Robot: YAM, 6 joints.
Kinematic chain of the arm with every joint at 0, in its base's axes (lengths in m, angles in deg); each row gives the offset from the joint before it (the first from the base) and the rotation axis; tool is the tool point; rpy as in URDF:
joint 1: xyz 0 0 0.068 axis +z
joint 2: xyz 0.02 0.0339 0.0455 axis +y
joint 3: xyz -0.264 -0.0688 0 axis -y
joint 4: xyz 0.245 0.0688 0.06 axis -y
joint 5: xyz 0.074 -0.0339 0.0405 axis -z
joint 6: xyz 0.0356 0 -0.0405 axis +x
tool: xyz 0 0 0 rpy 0 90 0
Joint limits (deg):
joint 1: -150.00..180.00
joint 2: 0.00..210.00
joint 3: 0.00..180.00
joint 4: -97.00..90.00
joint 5: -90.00..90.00
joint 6: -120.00..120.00
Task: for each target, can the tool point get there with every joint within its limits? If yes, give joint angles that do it. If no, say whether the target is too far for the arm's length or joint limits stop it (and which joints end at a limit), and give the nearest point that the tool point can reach.
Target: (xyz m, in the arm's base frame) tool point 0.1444 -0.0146 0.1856
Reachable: yes | joints 6.81 58.73 30.18 -52.00 62.53 -65.56
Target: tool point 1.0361 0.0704 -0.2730
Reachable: no: too far | nearest point 0.6037 0.0410 -0.1085 | short by 0.464 m
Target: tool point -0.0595 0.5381 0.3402
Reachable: yes | joints 99.63 133.24 128.74 0.60 61.70 22.00
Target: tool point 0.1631 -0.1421 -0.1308
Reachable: yes | joints -49.99 178.90 78.65 -81.32 -70.77 76.47
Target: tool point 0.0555 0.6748 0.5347
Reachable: no: too far | nearest point 0.0448 0.5450 0.4512 | short by 0.155 m
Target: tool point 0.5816 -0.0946 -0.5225
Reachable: no: too far | nearest point 0.4454 -0.0724 -0.3183 | short by 0.246 m
